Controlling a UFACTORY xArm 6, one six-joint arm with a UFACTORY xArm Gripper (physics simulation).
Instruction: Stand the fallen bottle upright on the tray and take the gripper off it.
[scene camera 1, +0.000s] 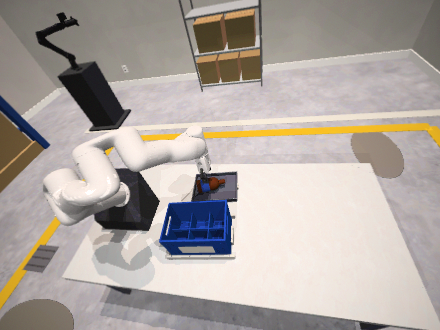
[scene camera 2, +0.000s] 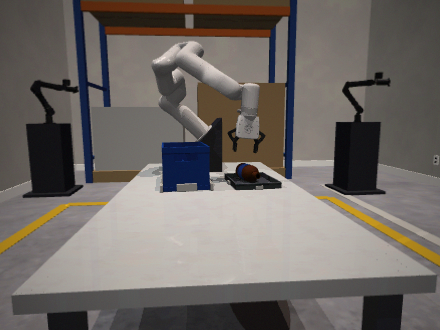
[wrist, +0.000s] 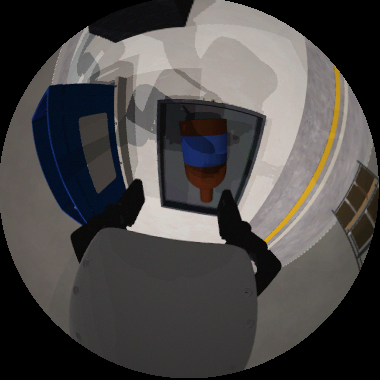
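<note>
The gripper (scene camera 2: 244, 152) is visible in the scene, and the wrist view shows the gripper (wrist: 180, 194) as well.
</note>
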